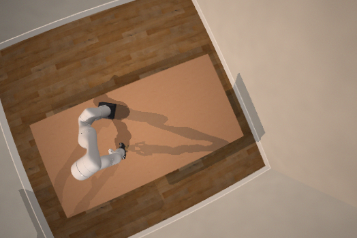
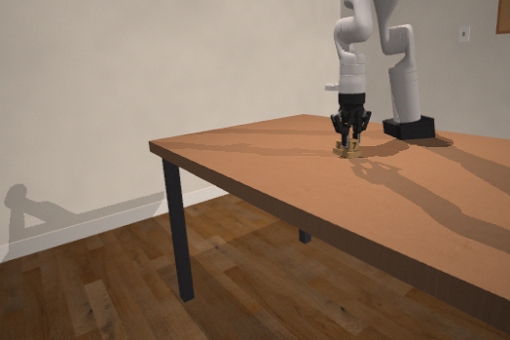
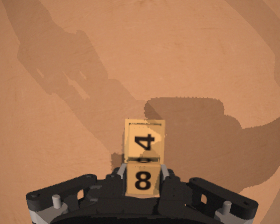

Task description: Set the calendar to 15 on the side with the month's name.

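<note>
The wooden calendar tray is 4 cm below my hand, 2 cm to the right of it and 1 cm behind it.
</note>
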